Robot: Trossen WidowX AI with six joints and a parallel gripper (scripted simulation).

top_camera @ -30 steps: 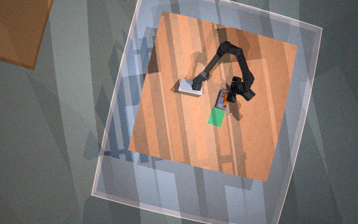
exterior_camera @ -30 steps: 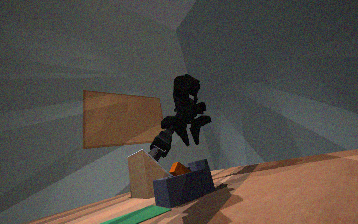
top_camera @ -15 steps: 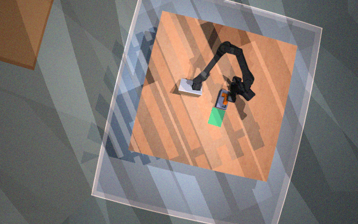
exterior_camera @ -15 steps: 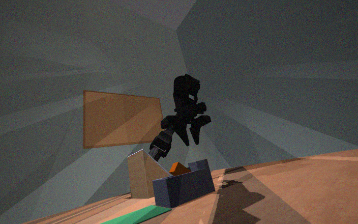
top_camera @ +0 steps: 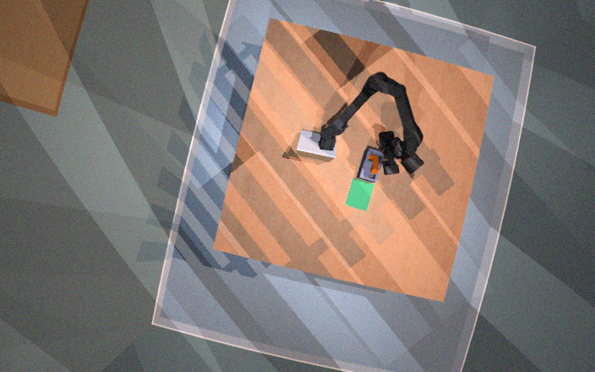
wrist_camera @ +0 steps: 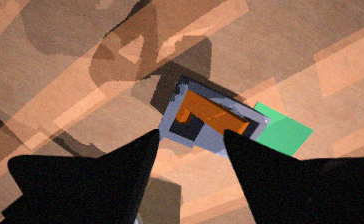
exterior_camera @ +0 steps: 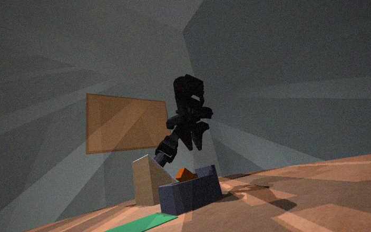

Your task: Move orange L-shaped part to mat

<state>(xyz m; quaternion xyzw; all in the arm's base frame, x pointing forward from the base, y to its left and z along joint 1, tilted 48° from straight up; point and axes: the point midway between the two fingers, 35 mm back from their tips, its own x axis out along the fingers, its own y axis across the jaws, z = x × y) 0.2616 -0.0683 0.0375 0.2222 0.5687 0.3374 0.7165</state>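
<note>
The orange L-shaped part is 100 mm below my gripper tip, 20 mm to the right of it and 10 mm behind it. Round my gripper tip: green mat: 200 mm to the right, 160 mm below, 50 mm behind.
</note>
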